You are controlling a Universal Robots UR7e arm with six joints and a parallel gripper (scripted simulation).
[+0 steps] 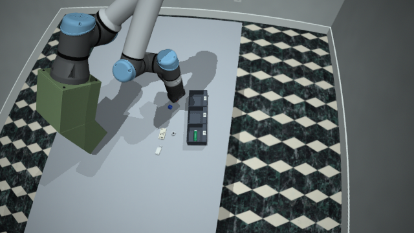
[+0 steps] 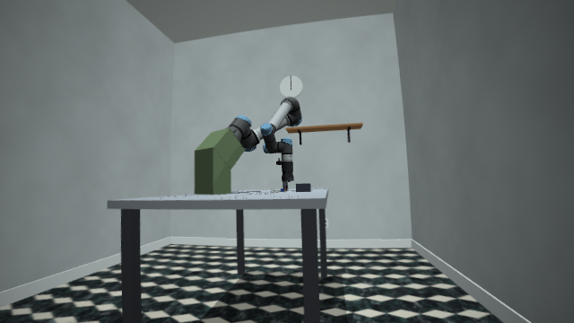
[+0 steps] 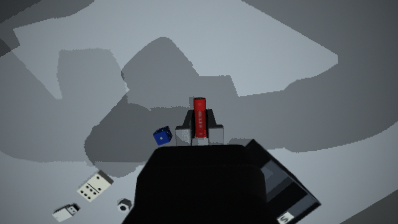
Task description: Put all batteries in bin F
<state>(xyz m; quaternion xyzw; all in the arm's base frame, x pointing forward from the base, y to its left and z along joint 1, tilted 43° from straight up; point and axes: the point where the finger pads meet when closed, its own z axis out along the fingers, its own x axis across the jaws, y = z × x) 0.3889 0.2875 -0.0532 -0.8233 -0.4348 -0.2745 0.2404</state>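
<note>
Right now the blue die is 10 mm behind my hand, 50 mm to the right of it and 10 mm below it. The rest, counted from my hand: dark bin 140 mm ahead, 60 mm to the right; then red battery 10 mm below; then ring-shaped part 60 mm ahead, 170 mm to the right, 20 mm below.
</note>
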